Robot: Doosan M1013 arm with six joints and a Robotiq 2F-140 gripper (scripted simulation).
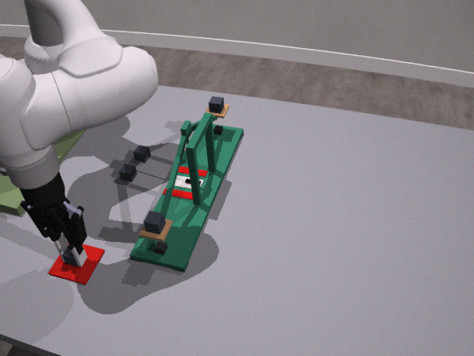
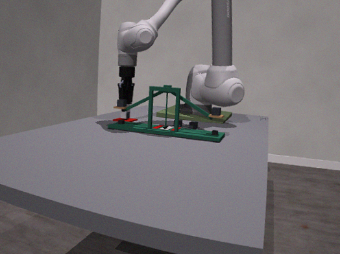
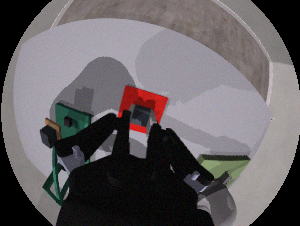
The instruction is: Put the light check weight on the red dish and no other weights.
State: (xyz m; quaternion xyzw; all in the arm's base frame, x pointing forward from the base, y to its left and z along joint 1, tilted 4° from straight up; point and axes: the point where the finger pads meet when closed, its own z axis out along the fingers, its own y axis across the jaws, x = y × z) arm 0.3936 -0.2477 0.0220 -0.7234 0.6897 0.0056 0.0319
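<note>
Now: hand 4 cm above the red dish. The rest, counted from my hand: green rocker balance: 16 cm ahead, 28 cm to the left, 5 cm above.
</note>
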